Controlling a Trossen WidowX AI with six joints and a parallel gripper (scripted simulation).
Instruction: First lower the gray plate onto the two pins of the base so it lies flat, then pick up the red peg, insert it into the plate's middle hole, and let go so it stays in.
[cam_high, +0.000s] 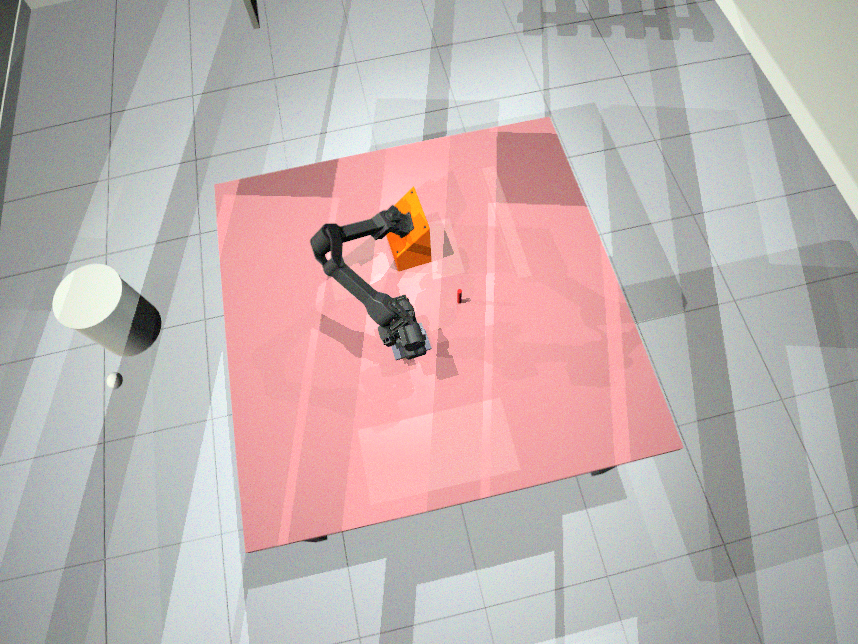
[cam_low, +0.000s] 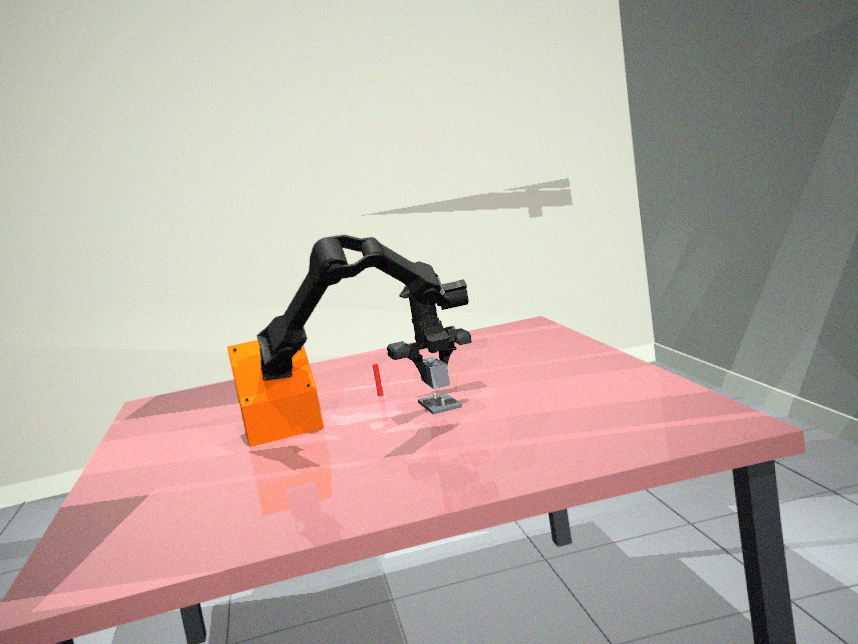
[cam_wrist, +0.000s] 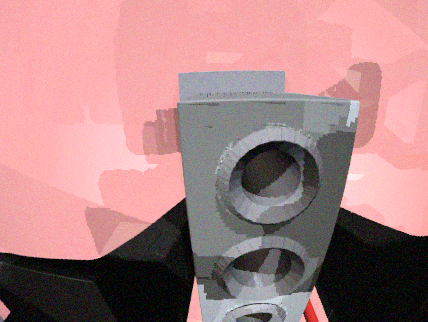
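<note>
The red peg lies 110 mm behind my gripper tip, 190 mm to the left of it and 20 mm below it. Round my gripper tip: gray plate (30 mm above).
</note>
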